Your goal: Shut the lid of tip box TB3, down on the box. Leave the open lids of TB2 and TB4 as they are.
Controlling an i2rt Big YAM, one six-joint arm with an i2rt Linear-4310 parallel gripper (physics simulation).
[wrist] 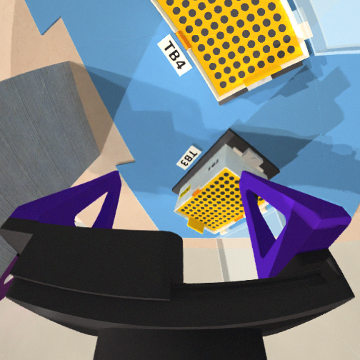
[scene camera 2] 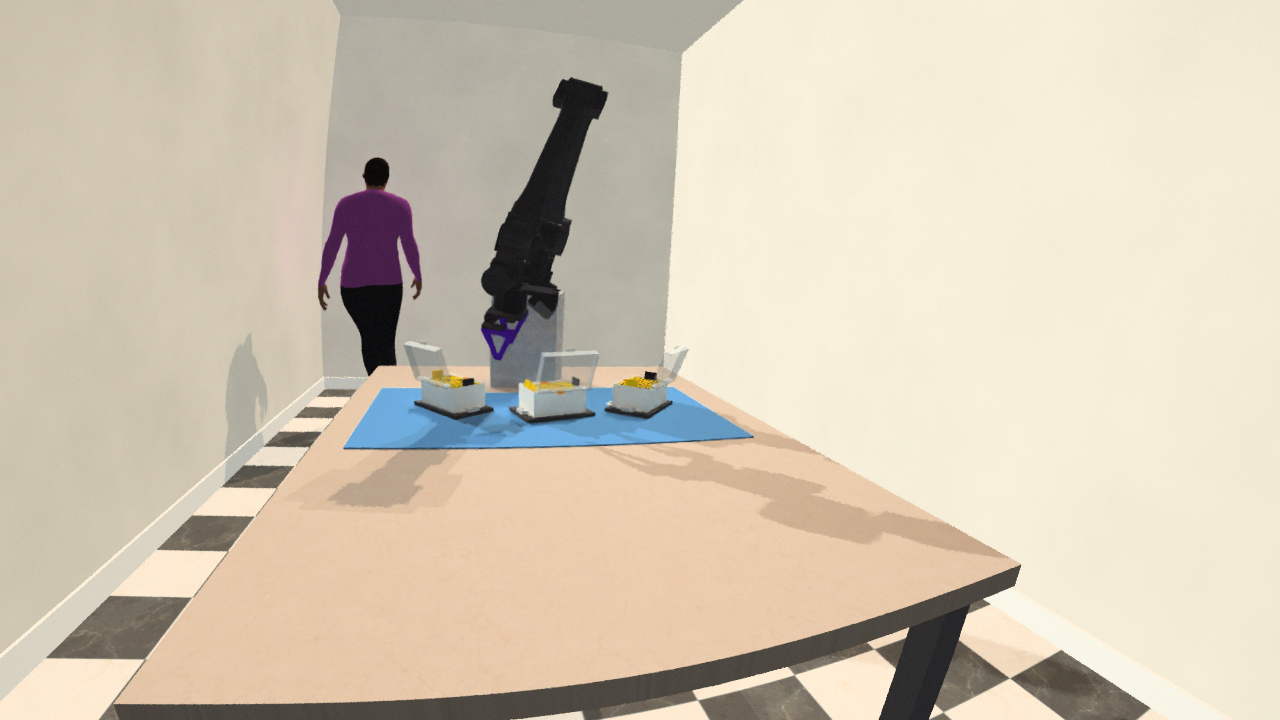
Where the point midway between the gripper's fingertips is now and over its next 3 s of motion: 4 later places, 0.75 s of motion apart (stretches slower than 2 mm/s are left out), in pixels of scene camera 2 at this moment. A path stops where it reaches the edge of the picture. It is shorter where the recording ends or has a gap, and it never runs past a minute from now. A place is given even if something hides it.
My gripper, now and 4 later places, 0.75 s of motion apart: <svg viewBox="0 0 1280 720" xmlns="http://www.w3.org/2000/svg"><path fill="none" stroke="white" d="M503 351L487 335L492 323L454 335L448 340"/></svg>
